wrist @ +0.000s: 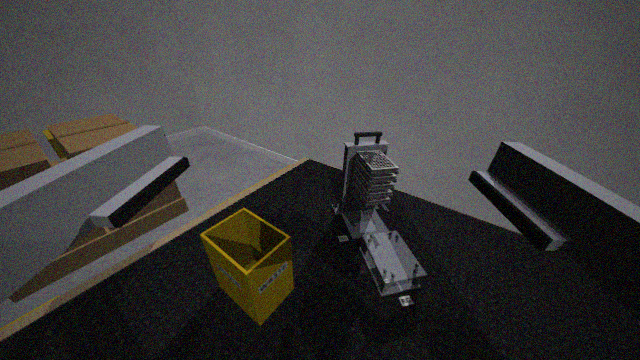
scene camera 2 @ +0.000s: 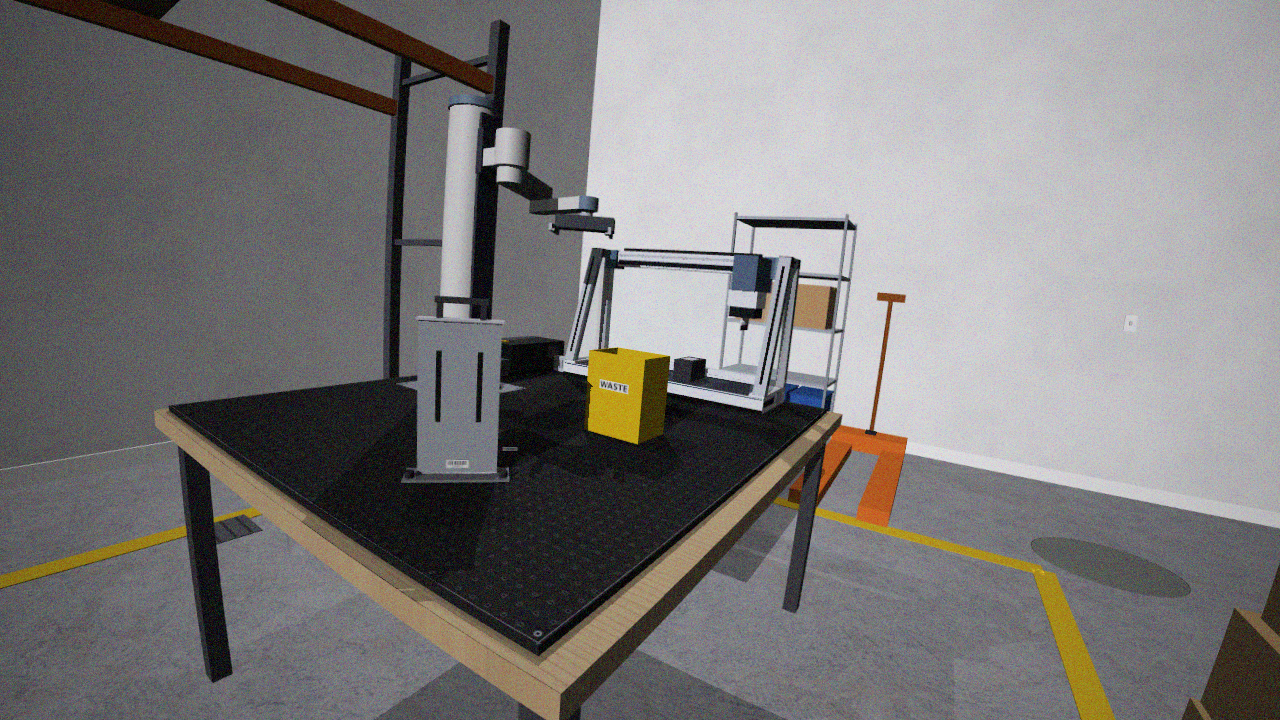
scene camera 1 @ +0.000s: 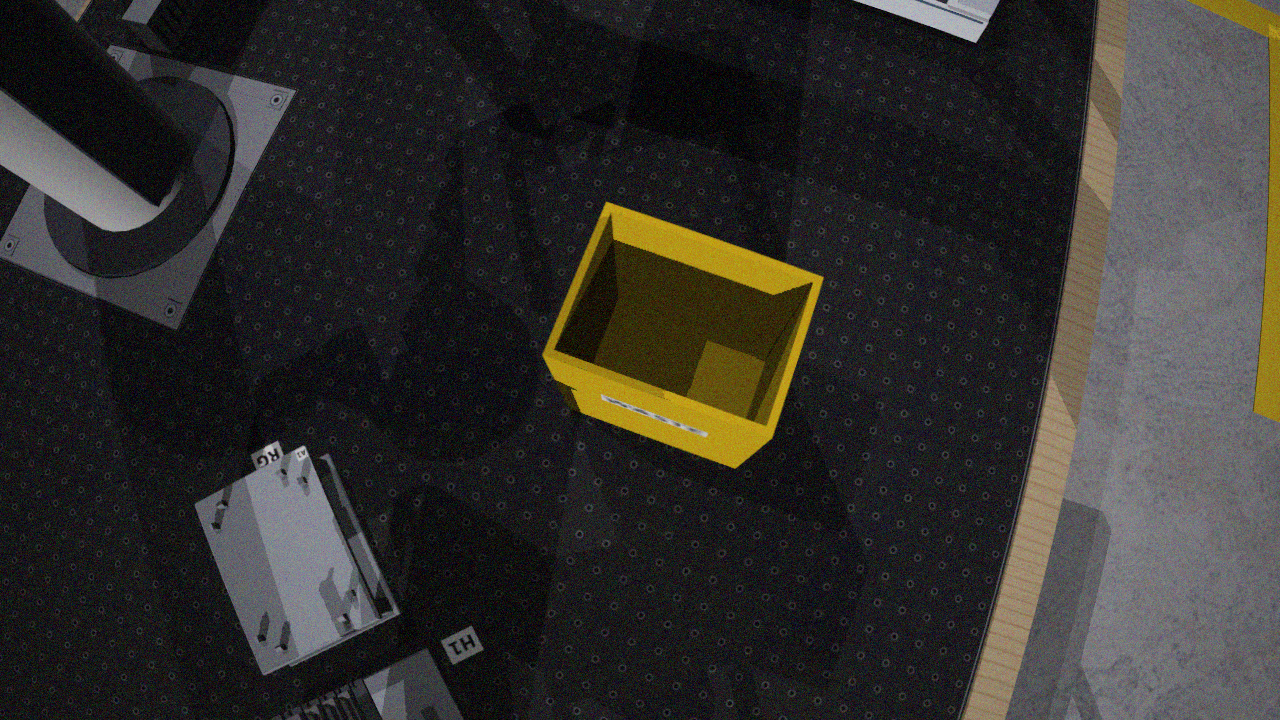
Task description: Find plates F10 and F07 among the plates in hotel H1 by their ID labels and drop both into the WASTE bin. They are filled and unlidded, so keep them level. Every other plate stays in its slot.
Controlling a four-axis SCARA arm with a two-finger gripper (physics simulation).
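Places are measured from the arm's base along level axes (x up, y left, z back), in metres.
Pixels of known places: gripper, between the fingertips: (wrist: 329,152) (scene camera 2: 579,228); arm's base, origin of its link: (scene camera 1: 143,178).
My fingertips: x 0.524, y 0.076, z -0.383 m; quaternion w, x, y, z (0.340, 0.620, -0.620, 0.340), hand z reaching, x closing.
Note:
Ahead of a thing's pixels: the offset from my fingertips to its top centre. "pt": to the spot under its first point.
Hotel H1 (wrist: 350,175) (scene camera 2: 458,385) is an upright grey rack with a top handle. In the wrist view it holds a level stack of plates @[dy -0.504, dx -0.245, dz -0.138 m] (wrist: 377,161). Their ID labels are not readable, so F10 and F07 cannot be told apart. In scene camera 2 the hotel's back hides the plates. The yellow WASTE bin @[dy -0.102, dx -0.311, dz -0.263 m] (scene camera 1: 742,447) (scene camera 2: 626,416) (wrist: 277,295) stands upright and open-topped; a lighter patch shows on its inside floor, and no plate can be made out there. My gripper (scene camera 2: 582,230) (wrist: 329,152) is open and empty, high above the table, facing the hotel from a distance.
A low grey stand (scene camera 1: 295,555) (wrist: 392,257) with small posts, beside the RG label @[pt dy -0.303, dx -0.511, dz +0.079 m] (scene camera 1: 267,456), stands between hotel and arm column (scene camera 2: 458,205). The H1 label @[pt dy -0.394, dx -0.511, dz -0.163 m] (scene camera 1: 461,644) lies near the hotel. A gantry machine @[pt dy +0.389, dx -0.073, dz -0.374 m] (scene camera 2: 750,271) and a black box @[pt dy +0.296, dx -0.448, dz +0.416 m] (scene camera 2: 534,356) stand behind the bin.

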